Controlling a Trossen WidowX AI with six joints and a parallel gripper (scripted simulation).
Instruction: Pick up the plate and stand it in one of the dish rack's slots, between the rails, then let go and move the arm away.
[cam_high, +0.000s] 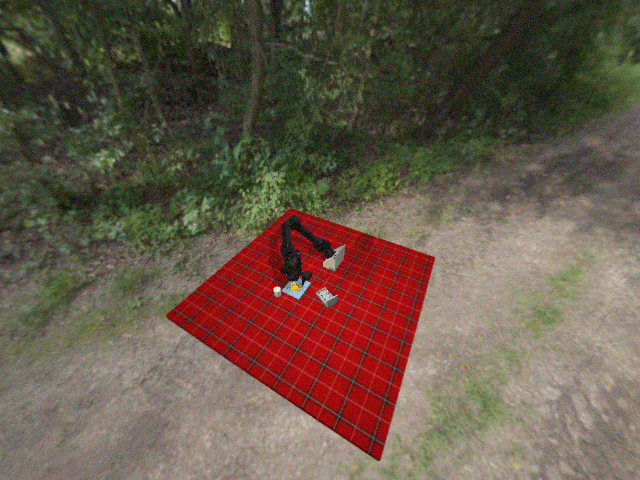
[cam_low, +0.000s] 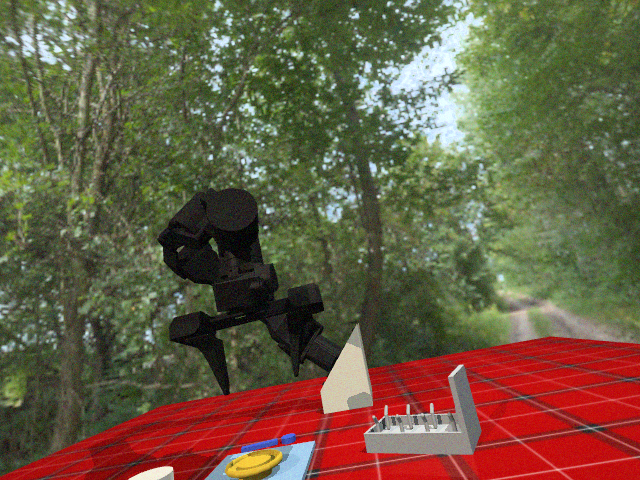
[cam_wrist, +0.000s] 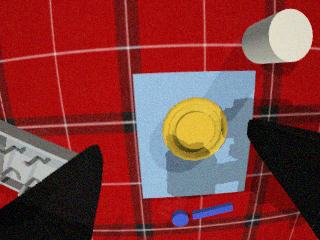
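Now: gripper tip 90 mm above the yellow plate, 30 mm to the left of it and 20 mm past it. From my gripper tip the other things lie so: white cup (100 mm to the right, 80 mm below, 70 mm ahead); then pale blue mat (100 mm below, 40 mm behind, 30 mm to the right); then blue utensil (150 mm behind, 100 mm below, 40 mm to the right).
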